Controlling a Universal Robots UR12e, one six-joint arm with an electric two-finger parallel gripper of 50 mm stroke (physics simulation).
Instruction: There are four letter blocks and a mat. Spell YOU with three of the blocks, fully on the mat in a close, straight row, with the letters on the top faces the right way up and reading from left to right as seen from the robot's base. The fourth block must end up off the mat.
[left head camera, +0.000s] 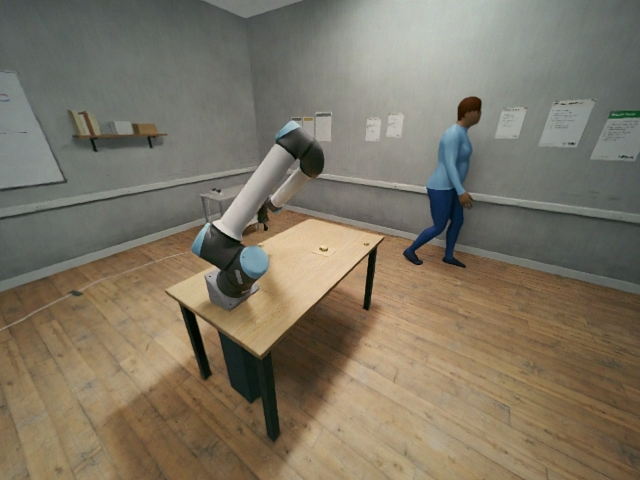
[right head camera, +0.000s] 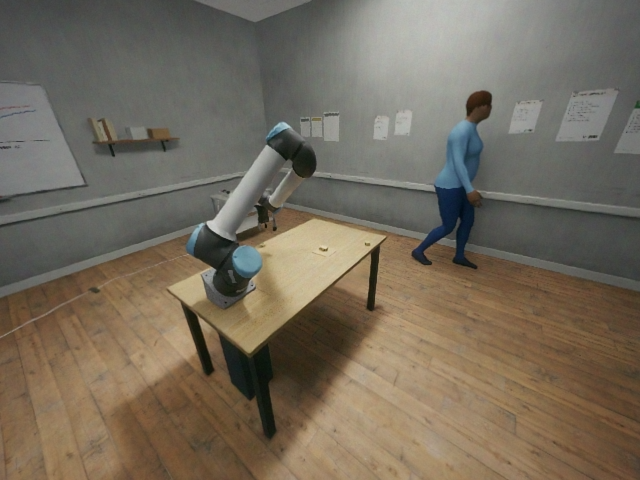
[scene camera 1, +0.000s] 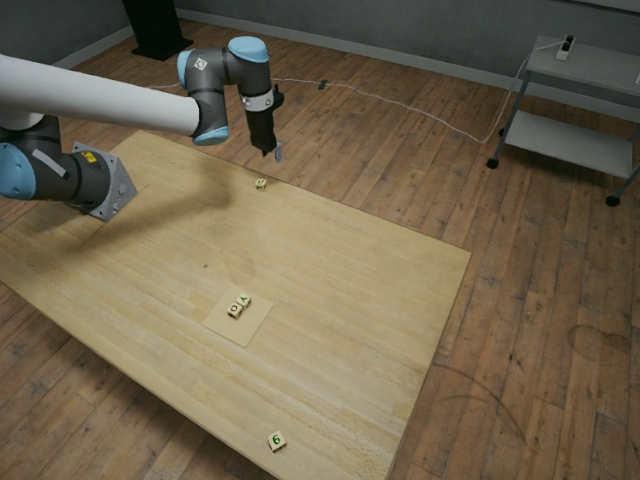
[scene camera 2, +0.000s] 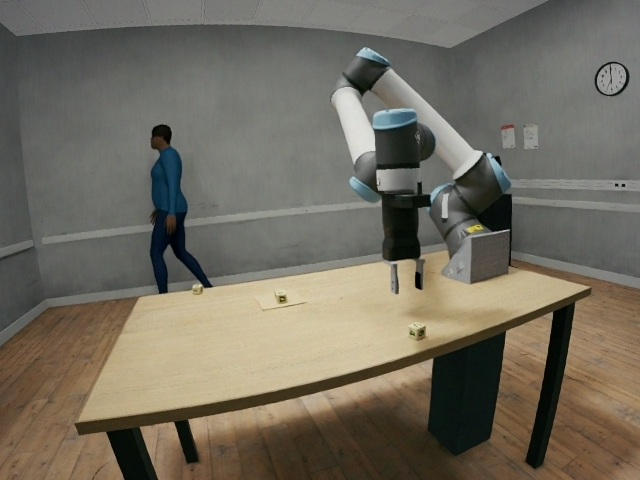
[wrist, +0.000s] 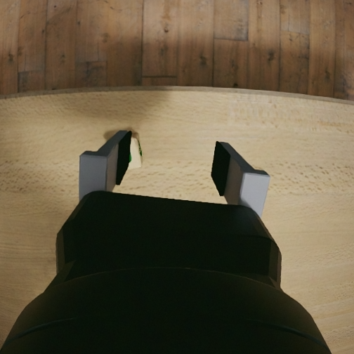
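The Y block (scene camera 1: 244, 300) (scene camera 2: 280, 296) and the O block (scene camera 1: 234, 308) sit side by side on the mat (scene camera 1: 248, 330) (scene camera 2: 266, 303), letters up, Y on the left as seen from the base. A third block (scene camera 1: 260, 183) (scene camera 2: 417, 331) (wrist: 135, 152) lies on the table near its left edge; its top letter looks like U but is hard to read. The fourth block (scene camera 1: 277, 441) (scene camera 2: 197, 289), with a green G or 6 on top, lies off the mat near the far right corner. My gripper (scene camera 1: 271, 153) (scene camera 2: 406, 290) (wrist: 171, 153) is open and empty above the third block, which its left finger partly hides in the wrist view.
The wooden table (scene camera 1: 336, 289) (scene camera 2: 206, 351) ends close beyond the third block. A grey trolley (scene camera 1: 584, 62) stands on the floor away from the table. A person (left head camera: 450, 155) (right head camera: 462, 155) (scene camera 2: 168, 180) is on the other side of the table, near the wall.
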